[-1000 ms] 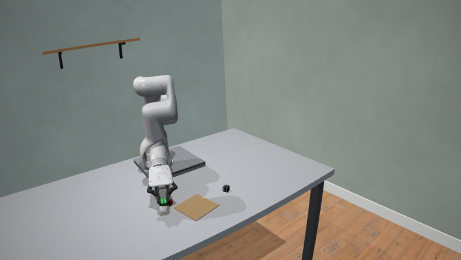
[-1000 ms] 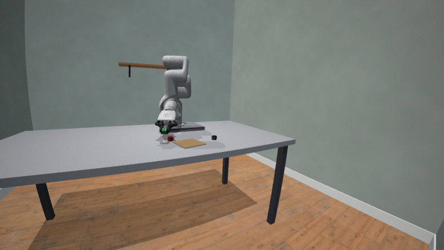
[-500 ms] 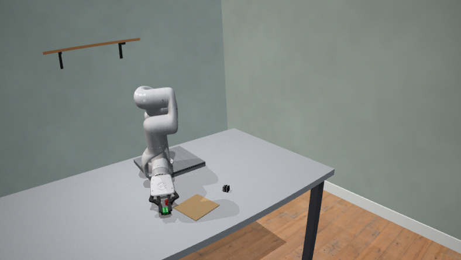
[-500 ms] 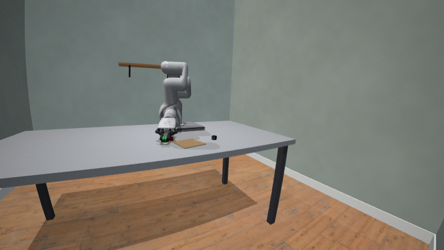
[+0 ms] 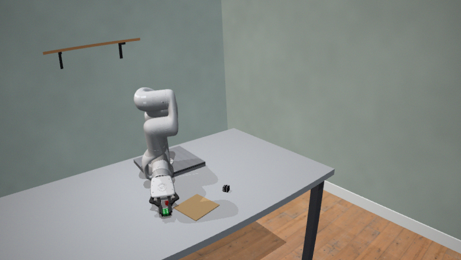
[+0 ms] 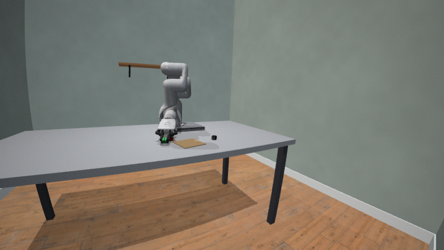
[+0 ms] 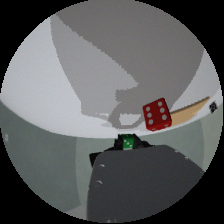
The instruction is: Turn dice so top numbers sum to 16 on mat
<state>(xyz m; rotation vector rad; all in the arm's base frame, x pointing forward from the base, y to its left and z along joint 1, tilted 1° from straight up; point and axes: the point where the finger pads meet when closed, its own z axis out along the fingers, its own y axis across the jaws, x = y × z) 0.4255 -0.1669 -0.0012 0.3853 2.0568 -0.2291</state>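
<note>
My hand is 10 mm short of the green die and 10 mm above it. The rest, counted from my hand: black die: 310 mm to the left, 20 mm below, 20 mm behind; then tan mat: 140 mm to the left, 30 mm below, 10 mm ahead; then red die: 80 mm behind, 50 mm to the left, 20 mm below.
</note>
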